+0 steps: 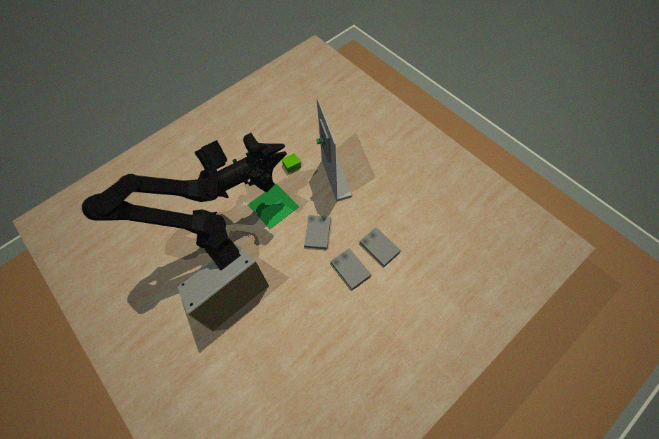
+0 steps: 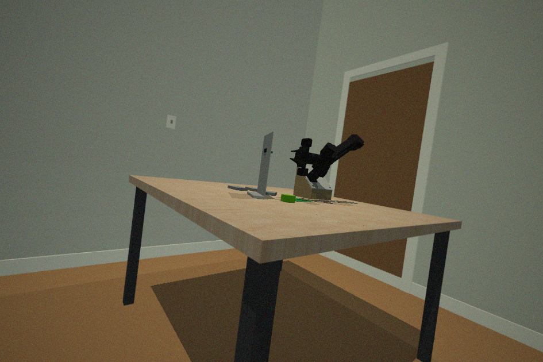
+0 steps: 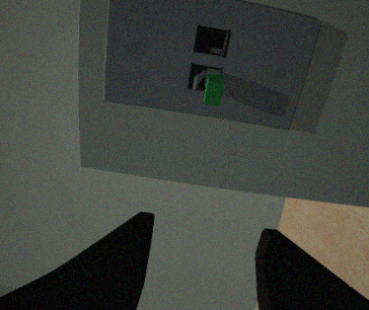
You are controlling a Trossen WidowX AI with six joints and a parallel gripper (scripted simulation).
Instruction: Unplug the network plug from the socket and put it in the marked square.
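Right now my gripper tip is 10 cm short of the network plug and 5 cm to the left of it. Round my gripper tip: upright grey panel: 11 cm ahead, 8 cm below, 6 cm to the right; green marked square: 22 cm below, 9 cm behind.
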